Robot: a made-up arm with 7 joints.
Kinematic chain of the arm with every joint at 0, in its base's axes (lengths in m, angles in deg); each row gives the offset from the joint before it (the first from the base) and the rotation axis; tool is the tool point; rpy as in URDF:
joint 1: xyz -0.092 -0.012 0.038 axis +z
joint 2: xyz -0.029 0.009 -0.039 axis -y
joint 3: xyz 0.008 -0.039 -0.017 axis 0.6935 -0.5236 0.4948
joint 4: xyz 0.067 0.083 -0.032 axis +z
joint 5: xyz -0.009 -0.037 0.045 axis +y
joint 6: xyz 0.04 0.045 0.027 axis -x
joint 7: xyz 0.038 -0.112 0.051 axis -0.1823 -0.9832 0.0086
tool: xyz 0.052 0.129 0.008 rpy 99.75 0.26 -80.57
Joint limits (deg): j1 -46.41..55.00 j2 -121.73..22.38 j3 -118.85..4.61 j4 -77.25..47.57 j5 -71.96..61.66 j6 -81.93..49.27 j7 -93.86..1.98
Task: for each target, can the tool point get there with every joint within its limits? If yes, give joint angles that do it. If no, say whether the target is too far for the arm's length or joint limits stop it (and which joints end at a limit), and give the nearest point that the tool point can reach.
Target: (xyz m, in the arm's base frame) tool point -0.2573 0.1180 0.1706
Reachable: no: joint limits stop it (at a limit: joint 1, joint 2, joint 3, joint 4, joint 7) | nearest point -0.2138 0.0978 0.1327 | short by 0.061 m
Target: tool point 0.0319 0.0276 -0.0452
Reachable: yes | joints 25.51 -36.14 -6.26 -55.31 -7.99 -13.50 -80.44
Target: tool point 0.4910 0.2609 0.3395
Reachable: no: too far | nearest point 0.0857 0.0712 0.1009 | short by 0.507 m
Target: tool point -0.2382 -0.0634 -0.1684
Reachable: yes | joints 22.72 -101.90 -89.48 6.99 -58.10 -7.71 -46.68
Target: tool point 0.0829 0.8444 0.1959
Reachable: no: too far | nearest point -0.0473 0.2071 0.0292 | short by 0.672 m
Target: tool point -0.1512 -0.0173 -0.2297
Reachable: yes | joints -2.14 -74.18 -21.18 2.17 42.29 -46.36 -21.29
